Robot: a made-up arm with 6 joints. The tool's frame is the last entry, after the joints.
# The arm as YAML. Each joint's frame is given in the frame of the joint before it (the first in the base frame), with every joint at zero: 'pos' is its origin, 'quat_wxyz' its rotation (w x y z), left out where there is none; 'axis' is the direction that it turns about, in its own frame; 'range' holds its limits. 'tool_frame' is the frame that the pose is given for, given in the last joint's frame.
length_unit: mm
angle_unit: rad
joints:
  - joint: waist
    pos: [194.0, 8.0, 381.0]
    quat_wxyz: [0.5, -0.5, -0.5, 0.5]
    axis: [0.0, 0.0, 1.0]
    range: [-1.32, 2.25]
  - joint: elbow
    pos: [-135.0, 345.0, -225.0]
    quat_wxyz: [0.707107, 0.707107, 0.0, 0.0]
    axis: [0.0, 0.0, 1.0]
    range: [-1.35, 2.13]
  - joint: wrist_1
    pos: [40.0, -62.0, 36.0]
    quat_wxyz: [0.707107, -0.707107, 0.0, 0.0]
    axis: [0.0, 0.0, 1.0]
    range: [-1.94, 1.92]
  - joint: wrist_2
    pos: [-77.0, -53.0, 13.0]
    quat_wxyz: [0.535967, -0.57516, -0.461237, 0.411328]
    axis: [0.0, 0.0, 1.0]
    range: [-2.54, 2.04]
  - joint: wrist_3
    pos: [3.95, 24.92, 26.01]
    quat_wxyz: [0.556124, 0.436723, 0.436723, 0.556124]
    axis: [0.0, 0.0, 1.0]
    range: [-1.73, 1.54]
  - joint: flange
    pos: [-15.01, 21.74, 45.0]
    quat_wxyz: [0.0, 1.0, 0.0, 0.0]
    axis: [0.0, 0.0, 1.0]
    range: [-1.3, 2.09]
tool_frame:
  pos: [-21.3, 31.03, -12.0]
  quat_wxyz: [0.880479, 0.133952, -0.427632, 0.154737]
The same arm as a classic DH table. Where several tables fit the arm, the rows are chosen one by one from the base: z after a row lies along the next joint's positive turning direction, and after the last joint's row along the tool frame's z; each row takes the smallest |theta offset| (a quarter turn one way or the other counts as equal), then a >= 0, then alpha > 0; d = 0 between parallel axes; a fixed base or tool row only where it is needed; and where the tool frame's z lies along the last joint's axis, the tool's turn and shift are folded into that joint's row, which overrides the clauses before.
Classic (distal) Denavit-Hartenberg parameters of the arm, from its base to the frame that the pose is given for. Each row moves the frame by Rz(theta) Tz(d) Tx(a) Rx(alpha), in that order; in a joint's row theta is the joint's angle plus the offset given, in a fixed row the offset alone. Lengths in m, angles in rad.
base (fixed): theta_offset 1.5708  d 0.381  a 0.008  alpha -1.5708
waist: theta_offset 0  d -0.419  a -0.135  alpha 1.5708
elbow: theta_offset 0  d -0.309  a 0.04  alpha -1.5708
wrist_1: theta_offset 1.3305  d -0.0436  a -0.0698  alpha -1.658
wrist_2: theta_offset 1.5495  d 0.0875  a 0.0249  alpha 1.3314
wrist_3: theta_offset -0.9665  d 0  a -0.0264  alpha 3.1416
flange: theta_offset 1.0818  d -0.0645  a 0.0373  alpha -0.9293
tool (fixed): theta_offset -1.7004  d 0.0058  a 0  alpha 0
Joint limits (rad, base to tool): -1.32..2.25 -1.35..2.13 -1.94..1.92 -2.54..2.04 -1.73..1.54 -1.3..2.09

